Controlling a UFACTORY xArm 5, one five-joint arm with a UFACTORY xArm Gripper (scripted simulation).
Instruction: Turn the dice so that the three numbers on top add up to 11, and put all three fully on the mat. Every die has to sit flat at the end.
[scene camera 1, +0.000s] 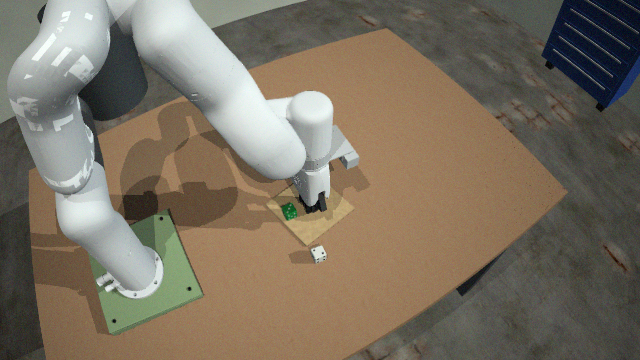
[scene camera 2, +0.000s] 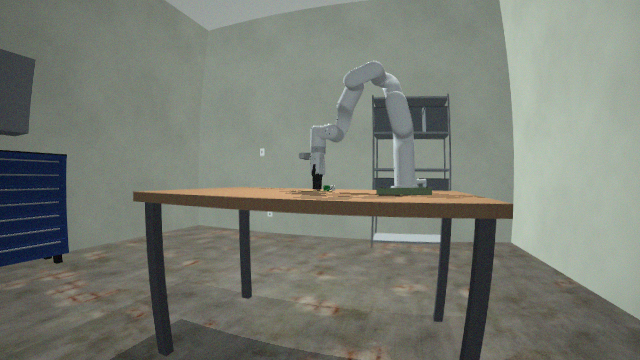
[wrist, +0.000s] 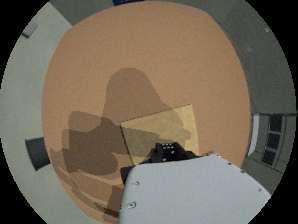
Observation:
In view: my gripper (scene camera 1: 309, 204) and a tan mat (scene camera 1: 307, 227).
The tan mat also shows in the wrist view (wrist: 176, 125). My gripper is seen too in the wrist view (wrist: 165, 149).

